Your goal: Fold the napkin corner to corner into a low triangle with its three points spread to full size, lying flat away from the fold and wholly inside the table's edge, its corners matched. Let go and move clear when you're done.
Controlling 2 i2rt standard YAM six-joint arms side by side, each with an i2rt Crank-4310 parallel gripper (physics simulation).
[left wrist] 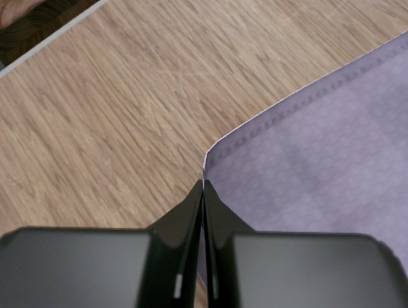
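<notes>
The lavender napkin (320, 165) fills the right side of the left wrist view, with a pale thin edge and a dotted band along its border. My left gripper (203, 184) is shut on the napkin near a corner, with the cloth's thin edge running between the fingertips. A bit of the cloth's edge shows below, beside the fingers. The rest of the napkin runs out of view at the right, and part of it is hidden behind the fingers. My right gripper does not show in this view.
The wood-grain table (115, 130) lies at the left and above the napkin. Its pale edge strip (55, 36) runs diagonally across the upper left corner, with a dark brown wooden surface (37, 32) beyond it.
</notes>
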